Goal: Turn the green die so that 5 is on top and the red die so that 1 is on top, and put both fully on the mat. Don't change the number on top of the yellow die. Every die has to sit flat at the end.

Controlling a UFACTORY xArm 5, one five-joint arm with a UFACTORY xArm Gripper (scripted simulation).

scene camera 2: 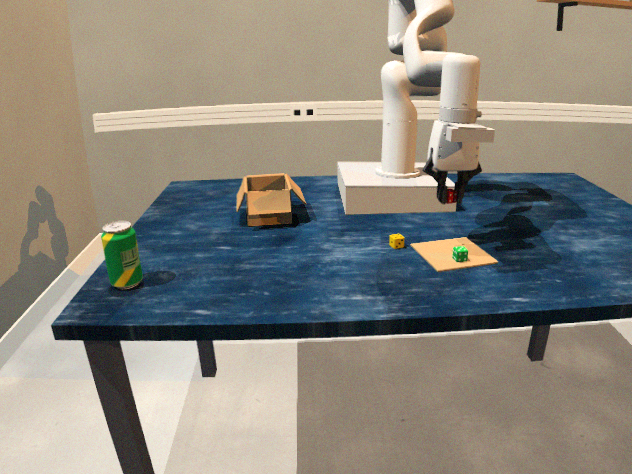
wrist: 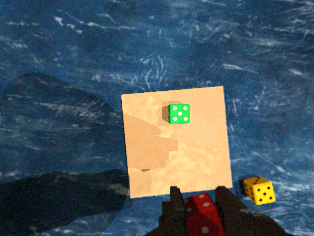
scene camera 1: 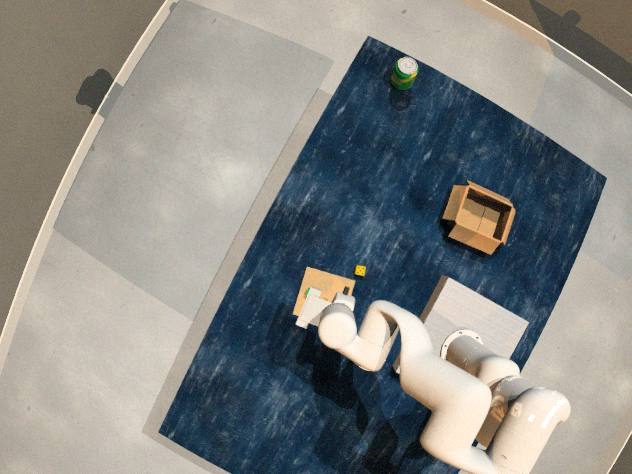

Labels:
mat: scene camera 2 438, 254; wrist; scene camera 1
cardboard box: scene camera 2; scene camera 1; not seen in the wrist view (out of frame)
same spot on mat: (wrist: 195, 156) = (scene camera 1: 334, 292)
same spot on cardboard box: (scene camera 2: 279, 203) = (scene camera 1: 450, 210)

